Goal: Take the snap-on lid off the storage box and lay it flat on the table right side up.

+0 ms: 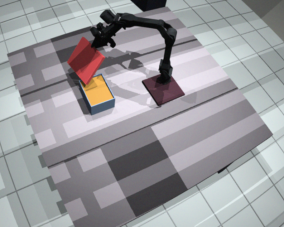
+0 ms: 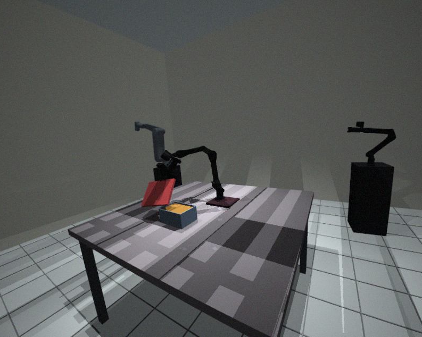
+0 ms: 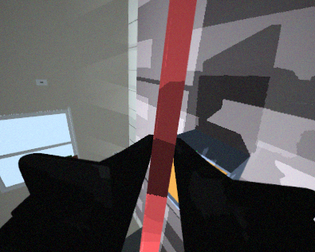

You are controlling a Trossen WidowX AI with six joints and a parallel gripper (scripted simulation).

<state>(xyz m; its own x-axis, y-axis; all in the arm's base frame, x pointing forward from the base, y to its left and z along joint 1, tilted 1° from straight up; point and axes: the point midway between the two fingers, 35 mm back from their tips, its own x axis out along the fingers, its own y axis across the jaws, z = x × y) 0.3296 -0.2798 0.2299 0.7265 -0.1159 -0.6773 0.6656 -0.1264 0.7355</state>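
The red lid is 60 mm ahead of my gripper tip, 10 mm to the left of it and 60 mm below it. Round my gripper tip: storage box 80 mm ahead, 170 mm to the left, 180 mm below.
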